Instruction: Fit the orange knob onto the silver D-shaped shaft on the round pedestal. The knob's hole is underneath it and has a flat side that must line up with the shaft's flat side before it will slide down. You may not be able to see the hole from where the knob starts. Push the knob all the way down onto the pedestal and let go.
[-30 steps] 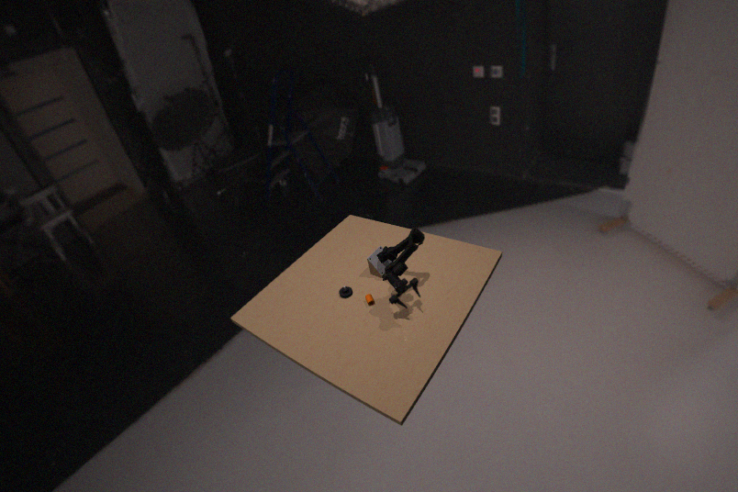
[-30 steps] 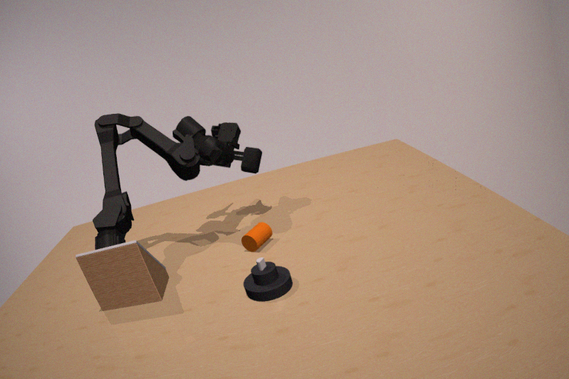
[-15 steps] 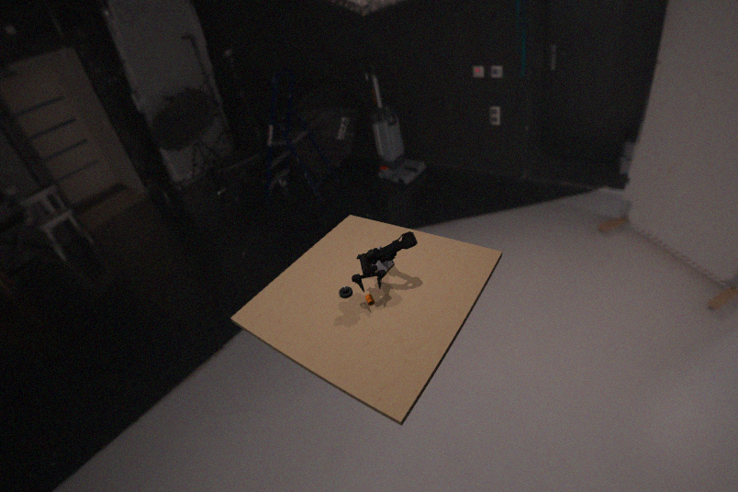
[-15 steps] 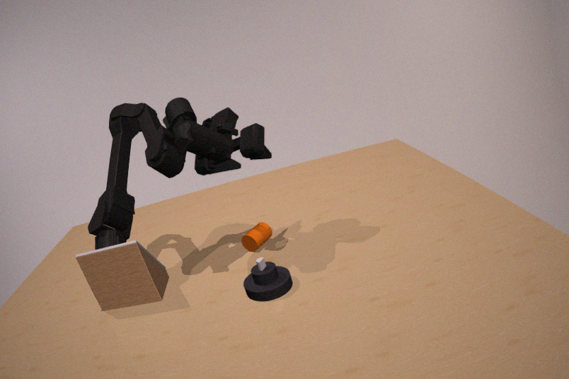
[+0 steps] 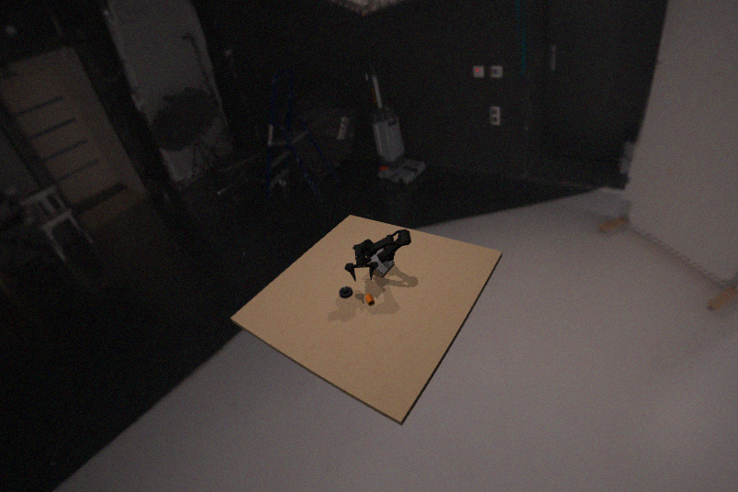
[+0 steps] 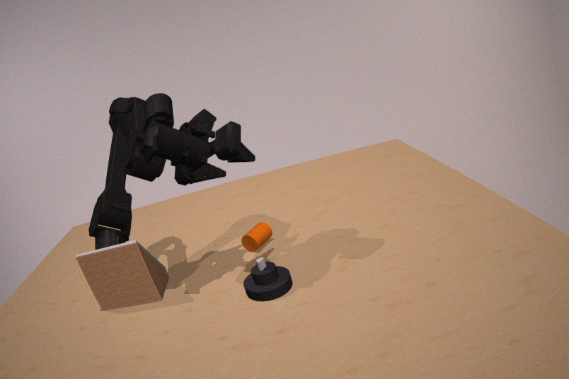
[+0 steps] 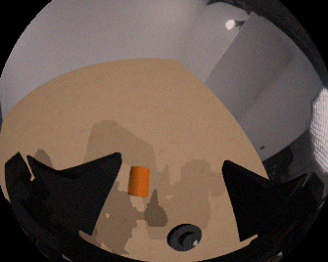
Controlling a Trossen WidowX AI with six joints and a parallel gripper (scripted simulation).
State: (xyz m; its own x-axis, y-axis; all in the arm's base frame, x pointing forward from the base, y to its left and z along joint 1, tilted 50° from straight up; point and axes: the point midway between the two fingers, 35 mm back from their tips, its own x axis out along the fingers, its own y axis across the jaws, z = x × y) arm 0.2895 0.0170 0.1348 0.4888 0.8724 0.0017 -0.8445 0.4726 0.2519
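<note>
Right now the orange knob is 16 cm below my gripper tip, 1 cm to the right of it and 1 cm behind it. From my gripper tip the other things lie so: black round pedestal: 17 cm to the right, 15 cm below, 2 cm ahead.
</note>
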